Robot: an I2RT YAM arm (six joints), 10 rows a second.
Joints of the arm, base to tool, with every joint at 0 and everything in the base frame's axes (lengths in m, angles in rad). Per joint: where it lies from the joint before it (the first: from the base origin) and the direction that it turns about. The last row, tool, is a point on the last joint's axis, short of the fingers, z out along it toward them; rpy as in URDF.
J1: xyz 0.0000 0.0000 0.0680 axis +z
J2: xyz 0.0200 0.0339 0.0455 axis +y
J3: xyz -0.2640 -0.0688 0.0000 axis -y
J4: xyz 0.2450 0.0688 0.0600 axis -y
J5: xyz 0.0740 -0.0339 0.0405 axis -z
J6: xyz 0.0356 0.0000 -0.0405 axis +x
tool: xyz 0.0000 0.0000 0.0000 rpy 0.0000 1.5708 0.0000
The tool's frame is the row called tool.
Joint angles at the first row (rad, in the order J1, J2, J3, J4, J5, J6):
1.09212 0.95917 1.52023 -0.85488 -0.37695 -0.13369
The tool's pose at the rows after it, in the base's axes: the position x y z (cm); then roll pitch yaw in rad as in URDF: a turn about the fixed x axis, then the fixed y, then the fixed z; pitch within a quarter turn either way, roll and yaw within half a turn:
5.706, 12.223, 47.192, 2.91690, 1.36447, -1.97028
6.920, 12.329, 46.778, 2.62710, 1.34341, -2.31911
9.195, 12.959, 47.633, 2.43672, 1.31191, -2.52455
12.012, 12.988, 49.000, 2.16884, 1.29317, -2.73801
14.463, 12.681, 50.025, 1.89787, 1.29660, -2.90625
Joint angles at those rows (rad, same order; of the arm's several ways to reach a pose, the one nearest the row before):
1.04349 0.87630 1.42180 -0.75972 -0.34971 -0.02780
0.96745 0.88289 1.39795 -0.72739 -0.37300 0.03498
0.85043 0.95961 1.45801 -0.71982 -0.47808 0.06674
0.69627 1.04715 1.53666 -0.69062 -0.68809 0.10255
0.57289 1.11338 1.57848 -0.60779 -0.91264 0.14714

